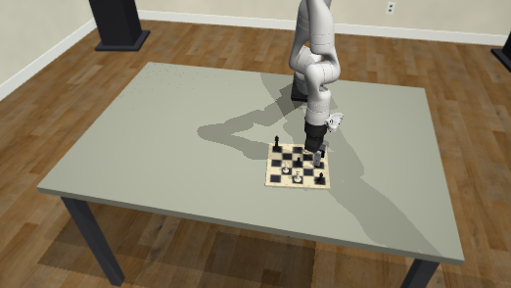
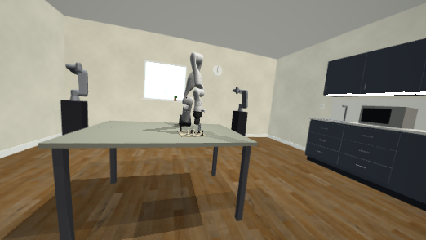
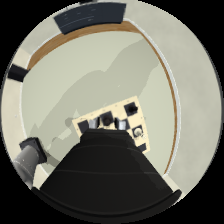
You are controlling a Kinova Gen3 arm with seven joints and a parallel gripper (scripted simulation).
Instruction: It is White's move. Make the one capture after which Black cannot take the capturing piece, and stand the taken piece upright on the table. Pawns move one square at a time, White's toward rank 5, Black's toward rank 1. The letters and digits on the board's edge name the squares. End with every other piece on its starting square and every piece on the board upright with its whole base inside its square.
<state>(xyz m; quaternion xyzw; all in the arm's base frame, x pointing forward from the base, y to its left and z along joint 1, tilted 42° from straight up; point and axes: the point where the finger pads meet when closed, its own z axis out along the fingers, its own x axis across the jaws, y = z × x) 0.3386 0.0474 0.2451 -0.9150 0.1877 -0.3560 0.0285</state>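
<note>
The chessboard lies 7 cm to the right of my hand and 4 cm below it.
</note>
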